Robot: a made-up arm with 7 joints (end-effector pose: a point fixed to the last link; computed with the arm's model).
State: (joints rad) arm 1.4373 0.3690 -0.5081 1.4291 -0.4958 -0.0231 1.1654
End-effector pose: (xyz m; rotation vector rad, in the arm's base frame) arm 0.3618 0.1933 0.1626 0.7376 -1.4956 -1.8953
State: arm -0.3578 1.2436 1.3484 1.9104 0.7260 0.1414 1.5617
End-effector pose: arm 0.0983 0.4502 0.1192 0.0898 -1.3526 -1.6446
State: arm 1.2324 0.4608 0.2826 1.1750 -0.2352 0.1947 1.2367
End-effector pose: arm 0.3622 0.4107 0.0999 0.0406 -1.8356 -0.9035
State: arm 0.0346 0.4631 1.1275 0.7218 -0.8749 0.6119 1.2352
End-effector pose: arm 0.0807 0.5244 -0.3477 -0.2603 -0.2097 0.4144
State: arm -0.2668 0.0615 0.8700 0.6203 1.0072 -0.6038 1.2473
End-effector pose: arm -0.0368 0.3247 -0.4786 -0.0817 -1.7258 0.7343
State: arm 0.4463 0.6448 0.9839 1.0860 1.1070 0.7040 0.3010
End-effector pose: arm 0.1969 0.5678 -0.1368 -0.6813 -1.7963 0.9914
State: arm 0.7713 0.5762 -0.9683 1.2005 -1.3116 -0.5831 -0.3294
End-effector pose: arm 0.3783 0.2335 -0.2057 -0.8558 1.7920 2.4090
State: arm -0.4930 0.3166 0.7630 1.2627 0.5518 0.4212 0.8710
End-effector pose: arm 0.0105 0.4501 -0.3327 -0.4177 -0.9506 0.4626
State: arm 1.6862 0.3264 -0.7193 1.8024 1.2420 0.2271 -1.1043
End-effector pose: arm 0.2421 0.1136 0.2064 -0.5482 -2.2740 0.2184
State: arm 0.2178 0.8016 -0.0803 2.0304 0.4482 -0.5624 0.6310
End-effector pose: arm 0.2400 0.3014 -0.0841 -0.3021 -2.3256 -1.4289
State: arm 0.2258 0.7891 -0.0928 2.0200 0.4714 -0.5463 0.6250
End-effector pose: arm 0.2427 0.2993 -0.0868 -0.3372 -2.3265 -1.3804
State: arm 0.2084 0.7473 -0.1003 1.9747 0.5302 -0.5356 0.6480
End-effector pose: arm 0.2481 0.2987 -0.1031 -0.4273 -2.3101 -1.2700
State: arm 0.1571 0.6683 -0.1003 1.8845 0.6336 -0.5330 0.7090
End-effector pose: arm 0.2539 0.2984 -0.1390 -0.5780 -2.2699 -1.0778
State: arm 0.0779 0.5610 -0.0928 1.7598 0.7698 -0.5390 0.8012
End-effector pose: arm 0.2524 0.2952 -0.1929 -0.7531 -2.2117 -0.8172
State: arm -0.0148 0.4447 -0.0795 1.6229 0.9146 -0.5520 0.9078
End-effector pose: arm 0.2372 0.2866 -0.2550 -0.9002 -2.1488 -0.5282
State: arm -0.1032 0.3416 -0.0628 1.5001 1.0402 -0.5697 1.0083
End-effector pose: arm 0.2101 0.2739 -0.3102 -0.9846 -2.0958 -0.2689
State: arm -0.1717 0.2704 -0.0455 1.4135 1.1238 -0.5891 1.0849
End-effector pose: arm 0.1821 0.2630 -0.3474 -1.0088 -2.0615 -0.0940
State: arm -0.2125 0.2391 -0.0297 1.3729 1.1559 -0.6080 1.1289
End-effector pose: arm 0.1640 0.2592 -0.3647 -0.9977 -2.0488 -0.0277
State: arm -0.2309 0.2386 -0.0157 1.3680 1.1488 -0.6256 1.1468
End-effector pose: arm 0.1570 0.2626 -0.3679 -0.9729 -2.0520 -0.0444
